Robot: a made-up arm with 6 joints. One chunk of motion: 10 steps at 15 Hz.
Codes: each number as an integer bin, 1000 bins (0 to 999) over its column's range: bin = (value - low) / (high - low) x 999, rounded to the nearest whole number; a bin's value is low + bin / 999 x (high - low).
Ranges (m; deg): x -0.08..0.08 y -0.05..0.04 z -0.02..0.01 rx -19..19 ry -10..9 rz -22..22
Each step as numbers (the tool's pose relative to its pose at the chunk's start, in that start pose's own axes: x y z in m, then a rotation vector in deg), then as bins.
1 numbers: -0.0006 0.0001 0.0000 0.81 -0.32 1.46
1 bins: 496 556 666 521 509 533
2 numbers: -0.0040 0.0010 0.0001 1.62 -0.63 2.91
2 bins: 475 566 669 542 493 566
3 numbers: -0.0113 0.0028 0.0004 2.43 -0.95 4.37
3 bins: 429 586 679 563 476 599
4 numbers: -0.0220 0.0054 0.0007 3.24 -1.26 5.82
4 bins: 362 615 689 585 460 632
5 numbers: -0.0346 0.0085 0.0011 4.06 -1.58 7.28
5 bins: 283 649 703 606 443 665
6 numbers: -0.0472 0.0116 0.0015 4.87 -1.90 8.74
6 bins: 205 684 716 628 426 698
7 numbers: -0.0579 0.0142 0.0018 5.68 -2.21 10.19
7 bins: 138 713 726 649 410 731
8 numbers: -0.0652 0.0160 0.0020 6.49 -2.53 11.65
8 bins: 92 733 733 670 393 764
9 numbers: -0.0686 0.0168 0.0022 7.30 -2.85 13.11
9 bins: 71 741 739 691 376 797
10 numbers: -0.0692 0.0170 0.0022 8.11 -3.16 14.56
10 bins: 67 744 739 713 360 830
